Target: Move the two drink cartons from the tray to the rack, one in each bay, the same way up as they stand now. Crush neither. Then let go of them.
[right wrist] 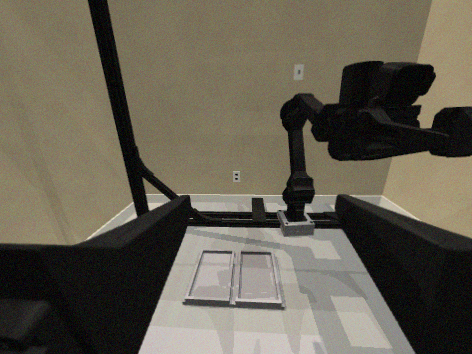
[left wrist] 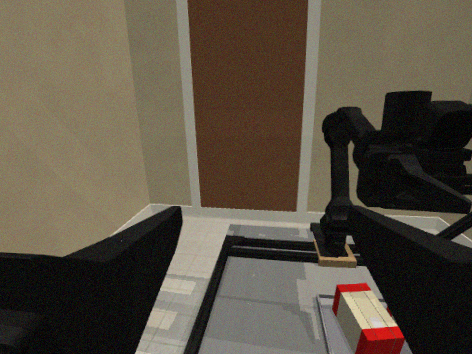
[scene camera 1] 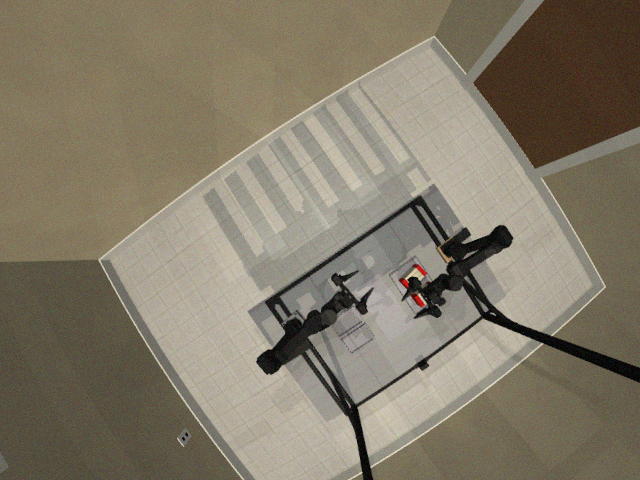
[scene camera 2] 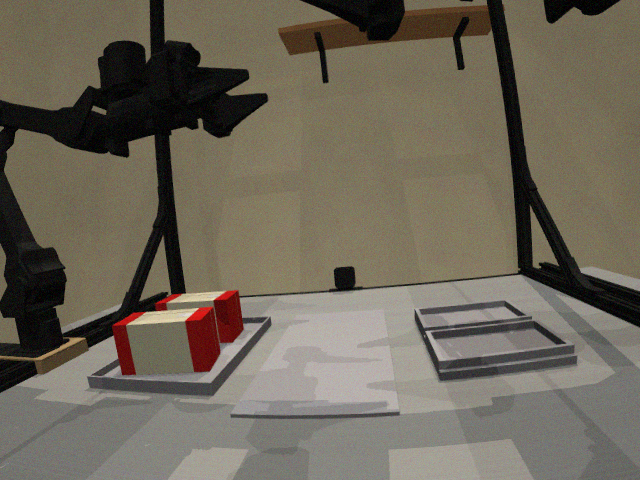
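Seen in the pictures: left gripper, fingertip midpoint: (left wrist: 264,214) (scene camera 1: 366,279); right gripper, fingertip midpoint: (right wrist: 262,201) (scene camera 1: 407,309) (scene camera 2: 258,86); left arm's base at its link origin: (right wrist: 294,216) (scene camera 1: 294,325); right arm's base at its link origin: (left wrist: 333,249) (scene camera 1: 449,250) (scene camera 2: 42,347).
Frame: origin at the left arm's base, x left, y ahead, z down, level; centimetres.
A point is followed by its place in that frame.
Two cream cartons with red ends lie side by side, long axes level, in the shallow grey tray (scene camera 2: 155,387) {y 60.5, x -13.8, z 3.7 cm} (left wrist: 324,325) {y 62.6, x -14.2, z 2.9 cm}. The nearer one in scene camera 2 (scene camera 2: 160,343) {y 60.9, x -17.8, z -0.3 cm} also shows in scene camera 1 (scene camera 1: 413,274) {y 61.9, x -19.3, z -3.0 cm} and the left wrist view (left wrist: 365,315) {y 59.8, x -19.9, z -3.0 cm}. The other carton (scene camera 2: 230,316) {y 54.8, x -29.3, z -0.2 cm} (scene camera 1: 418,300) {y 55.4, x -31.0, z -2.9 cm} is partly hidden in both scene views. The low two-bay rack (scene camera 2: 506,356) {y 21.3, x -11.7, z 2.7 cm} (right wrist: 257,302) {y 28.1, x -17.6, z 2.5 cm} is empty. My right gripper (scene camera 1: 409,308) {y 45.6, x -20.6, z -30.5 cm} (scene camera 2: 257,86) {y 45.6, x -20.6, z -30.5 cm} (right wrist: 262,201) {y 45.6, x -20.6, z -30.5 cm} is open, empty, high by the tray side. My left gripper (scene camera 1: 364,281) {y 40.8, x 0.1, z -32.8 cm} (left wrist: 264,214) {y 40.8, x 0.1, z -32.8 cm} is open, empty, high near the rack side.
A thin pale mat (scene camera 2: 330,361) {y 40.2, x -19.5, z 4.0 cm} lies between tray and rack. Black frame posts (scene camera 2: 509,93) {y -5.5, x -53.4, z -37.5 cm} rise at the table's edges. A small black box (scene camera 2: 344,277) {y 36.1, x -59.8, z 1.1 cm} stands at the far edge. A wooden shelf (scene camera 2: 434,24) hangs on the wall behind.
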